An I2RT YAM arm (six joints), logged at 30 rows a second.
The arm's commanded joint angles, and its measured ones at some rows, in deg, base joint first. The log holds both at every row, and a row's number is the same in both.
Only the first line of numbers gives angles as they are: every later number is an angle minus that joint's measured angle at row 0.
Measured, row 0:
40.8, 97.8, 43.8, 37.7, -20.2, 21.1
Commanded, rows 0 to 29:
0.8, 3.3, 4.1, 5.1, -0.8, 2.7
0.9, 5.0, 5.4, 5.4, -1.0, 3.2
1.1, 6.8, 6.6, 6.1, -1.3, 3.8
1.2, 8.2, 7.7, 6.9, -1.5, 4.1
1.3, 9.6, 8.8, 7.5, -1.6, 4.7
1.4, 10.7, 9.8, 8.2, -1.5, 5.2
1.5, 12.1, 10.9, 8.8, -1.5, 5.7
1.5, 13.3, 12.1, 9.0, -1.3, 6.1
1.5, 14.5, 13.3, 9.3, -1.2, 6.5
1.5, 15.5, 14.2, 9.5, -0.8, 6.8
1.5, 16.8, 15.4, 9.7, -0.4, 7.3
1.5, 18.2, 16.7, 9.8, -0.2, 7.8
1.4, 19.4, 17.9, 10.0, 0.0, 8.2
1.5, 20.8, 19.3, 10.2, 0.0, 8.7
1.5, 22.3, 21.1, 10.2, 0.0, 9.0
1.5, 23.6, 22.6, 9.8, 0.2, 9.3
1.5, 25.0, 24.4, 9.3, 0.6, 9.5
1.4, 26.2, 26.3, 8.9, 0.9, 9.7
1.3, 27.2, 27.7, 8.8, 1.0, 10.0
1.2, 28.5, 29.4, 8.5, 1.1, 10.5
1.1, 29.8, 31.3, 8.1, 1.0, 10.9
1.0, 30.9, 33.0, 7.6, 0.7, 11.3
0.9, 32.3, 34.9, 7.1, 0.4, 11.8
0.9, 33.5, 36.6, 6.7, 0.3, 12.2
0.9, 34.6, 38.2, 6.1, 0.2, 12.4
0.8, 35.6, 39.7, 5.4, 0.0, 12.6
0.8, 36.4, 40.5, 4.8, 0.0, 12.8
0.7, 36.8, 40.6, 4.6, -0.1, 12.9
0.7, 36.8, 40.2, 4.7, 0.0, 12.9
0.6, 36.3, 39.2, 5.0, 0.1, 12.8
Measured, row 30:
0.8, 37.4, 38.8, 5.9, 0.3, 12.0
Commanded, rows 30 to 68:
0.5, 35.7, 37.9, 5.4, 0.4, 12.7
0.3, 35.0, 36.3, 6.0, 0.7, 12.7
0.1, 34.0, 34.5, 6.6, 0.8, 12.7
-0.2, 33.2, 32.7, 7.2, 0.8, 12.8
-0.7, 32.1, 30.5, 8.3, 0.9, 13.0
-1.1, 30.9, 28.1, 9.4, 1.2, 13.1
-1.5, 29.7, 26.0, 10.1, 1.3, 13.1
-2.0, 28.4, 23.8, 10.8, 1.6, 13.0
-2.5, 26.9, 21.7, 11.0, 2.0, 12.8
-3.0, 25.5, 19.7, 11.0, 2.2, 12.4
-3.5, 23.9, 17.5, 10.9, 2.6, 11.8
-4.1, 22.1, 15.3, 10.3, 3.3, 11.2
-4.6, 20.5, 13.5, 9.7, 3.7, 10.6
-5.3, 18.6, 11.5, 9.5, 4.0, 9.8
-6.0, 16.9, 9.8, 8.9, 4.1, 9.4
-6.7, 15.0, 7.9, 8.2, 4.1, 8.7
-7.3, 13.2, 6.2, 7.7, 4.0, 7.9
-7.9, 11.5, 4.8, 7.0, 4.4, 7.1
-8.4, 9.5, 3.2, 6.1, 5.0, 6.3
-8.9, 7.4, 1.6, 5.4, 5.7, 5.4
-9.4, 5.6, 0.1, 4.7, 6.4, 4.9
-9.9, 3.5, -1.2, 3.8, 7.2, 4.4
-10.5, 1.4, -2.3, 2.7, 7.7, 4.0
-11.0, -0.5, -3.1, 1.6, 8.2, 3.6
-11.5, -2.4, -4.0, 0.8, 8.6, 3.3
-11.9, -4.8, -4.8, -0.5, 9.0, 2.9
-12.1, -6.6, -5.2, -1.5, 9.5, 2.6
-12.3, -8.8, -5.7, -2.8, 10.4, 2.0
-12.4, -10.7, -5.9, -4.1, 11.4, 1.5
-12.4, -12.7, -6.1, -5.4, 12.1, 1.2
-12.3, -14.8, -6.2, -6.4, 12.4, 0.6
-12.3, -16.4, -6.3, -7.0, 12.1, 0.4
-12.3, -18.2, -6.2, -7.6, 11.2, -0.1
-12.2, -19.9, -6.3, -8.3, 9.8, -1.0
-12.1, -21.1, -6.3, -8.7, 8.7, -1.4
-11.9, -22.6, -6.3, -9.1, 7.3, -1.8
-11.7, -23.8, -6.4, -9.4, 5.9, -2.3
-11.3, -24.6, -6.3, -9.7, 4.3, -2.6
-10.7, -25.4, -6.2, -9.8, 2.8, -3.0
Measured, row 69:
-11.9, -23.1, -6.2, -7.0, 7.4, -0.5
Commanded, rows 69 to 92:
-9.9, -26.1, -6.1, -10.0, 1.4, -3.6
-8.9, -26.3, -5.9, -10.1, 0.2, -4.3
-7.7, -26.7, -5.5, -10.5, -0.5, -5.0
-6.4, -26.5, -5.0, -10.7, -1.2, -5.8
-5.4, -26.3, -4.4, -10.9, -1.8, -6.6
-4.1, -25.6, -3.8, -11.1, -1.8, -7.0
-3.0, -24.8, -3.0, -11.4, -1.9, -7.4
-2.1, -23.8, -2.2, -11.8, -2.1, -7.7
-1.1, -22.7, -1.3, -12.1, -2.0, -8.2
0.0, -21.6, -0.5, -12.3, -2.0, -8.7
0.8, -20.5, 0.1, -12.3, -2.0, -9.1
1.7, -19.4, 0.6, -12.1, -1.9, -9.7
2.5, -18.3, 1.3, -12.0, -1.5, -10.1
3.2, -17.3, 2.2, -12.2, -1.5, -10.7
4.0, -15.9, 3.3, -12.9, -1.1, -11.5
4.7, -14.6, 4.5, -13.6, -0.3, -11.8
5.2, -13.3, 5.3, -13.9, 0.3, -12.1
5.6, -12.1, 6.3, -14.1, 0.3, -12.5
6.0, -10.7, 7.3, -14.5, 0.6, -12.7
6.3, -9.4, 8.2, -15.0, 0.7, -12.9
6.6, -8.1, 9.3, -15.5, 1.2, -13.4
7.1, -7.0, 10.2, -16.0, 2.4, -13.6
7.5, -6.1, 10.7, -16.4, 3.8, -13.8
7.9, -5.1, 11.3, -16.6, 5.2, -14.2
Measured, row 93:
7.0, -6.0, 8.7, -14.2, 1.6, -12.2
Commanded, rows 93 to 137:
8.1, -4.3, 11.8, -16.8, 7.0, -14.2
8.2, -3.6, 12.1, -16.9, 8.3, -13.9
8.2, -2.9, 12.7, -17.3, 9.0, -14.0
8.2, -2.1, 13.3, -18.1, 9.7, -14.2
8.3, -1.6, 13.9, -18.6, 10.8, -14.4
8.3, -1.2, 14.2, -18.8, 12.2, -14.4
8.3, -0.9, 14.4, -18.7, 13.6, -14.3
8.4, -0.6, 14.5, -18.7, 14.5, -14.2
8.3, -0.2, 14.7, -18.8, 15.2, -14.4
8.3, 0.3, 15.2, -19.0, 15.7, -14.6
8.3, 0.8, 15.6, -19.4, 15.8, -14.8
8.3, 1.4, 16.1, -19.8, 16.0, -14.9
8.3, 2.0, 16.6, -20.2, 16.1, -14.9
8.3, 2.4, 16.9, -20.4, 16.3, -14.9
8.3, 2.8, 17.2, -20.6, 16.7, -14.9
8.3, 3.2, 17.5, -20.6, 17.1, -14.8
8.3, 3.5, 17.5, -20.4, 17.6, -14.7
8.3, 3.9, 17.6, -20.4, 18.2, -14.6
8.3, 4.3, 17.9, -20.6, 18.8, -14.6
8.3, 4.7, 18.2, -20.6, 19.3, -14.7
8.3, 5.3, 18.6, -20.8, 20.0, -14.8
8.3, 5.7, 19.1, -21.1, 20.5, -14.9
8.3, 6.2, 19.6, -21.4, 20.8, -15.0
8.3, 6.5, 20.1, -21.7, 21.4, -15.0
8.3, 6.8, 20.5, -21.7, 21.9, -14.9
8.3, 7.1, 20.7, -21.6, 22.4, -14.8
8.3, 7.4, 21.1, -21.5, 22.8, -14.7
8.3, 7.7, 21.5, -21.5, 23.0, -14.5
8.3, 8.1, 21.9, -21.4, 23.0, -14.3
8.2, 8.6, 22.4, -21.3, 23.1, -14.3
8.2, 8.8, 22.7, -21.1, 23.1, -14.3
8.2, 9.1, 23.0, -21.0, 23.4, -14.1
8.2, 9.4, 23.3, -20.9, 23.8, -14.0
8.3, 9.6, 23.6, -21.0, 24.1, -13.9
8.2, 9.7, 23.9, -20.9, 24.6, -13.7
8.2, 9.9, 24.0, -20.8, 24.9, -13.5
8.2, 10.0, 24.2, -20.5, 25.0, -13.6
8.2, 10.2, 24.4, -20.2, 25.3, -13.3
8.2, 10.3, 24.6, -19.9, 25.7, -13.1
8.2, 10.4, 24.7, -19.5, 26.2, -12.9
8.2, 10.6, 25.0, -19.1, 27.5, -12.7
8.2, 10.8, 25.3, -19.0, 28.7, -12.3
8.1, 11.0, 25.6, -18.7, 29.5, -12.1
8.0, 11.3, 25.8, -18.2, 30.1, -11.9
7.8, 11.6, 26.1, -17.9, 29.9, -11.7
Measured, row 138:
8.2, 11.3, 23.5, -19.7, 27.1, -13.0
